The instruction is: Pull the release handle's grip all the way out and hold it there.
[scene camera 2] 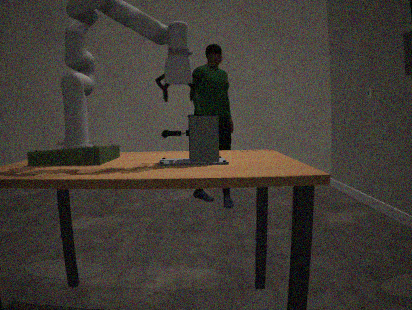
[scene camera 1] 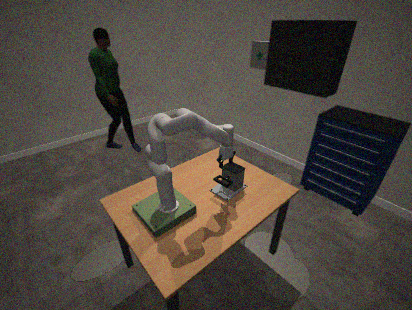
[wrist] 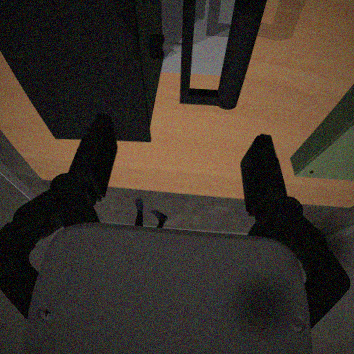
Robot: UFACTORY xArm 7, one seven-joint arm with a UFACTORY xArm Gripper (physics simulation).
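Observation:
The release handle's black grip [scene camera 1: 216, 179] [scene camera 2: 173, 133] [wrist: 241, 55] is a loop standing a little off the side of a grey box [scene camera 1: 233, 177] [scene camera 2: 204, 139] [wrist: 75, 60], on the side towards the arm's base. A short thin rod shows between grip and box in scene camera 2. The box stands upright on a light metal plate [scene camera 1: 220, 192] [scene camera 2: 172, 161]. My gripper [scene camera 1: 226, 163] [scene camera 2: 179, 99] [wrist: 182, 138] is open and empty, pointing down. In scene camera 2 it hangs above the grip, its right finger over the box's near edge. In the wrist view, the grip's near end shows beyond the fingertips.
The wooden table [scene camera 1: 270, 185] [scene camera 2: 280, 167] carries the arm's green base block [scene camera 1: 150, 220] [scene camera 2: 75, 156] [wrist: 330, 160]. A person in green [scene camera 1: 104, 72] [scene camera 2: 212, 90] stands on the floor behind the table. A blue drawer cabinet [scene camera 1: 350, 155] and a dark wall box [scene camera 1: 310, 57] are at the right.

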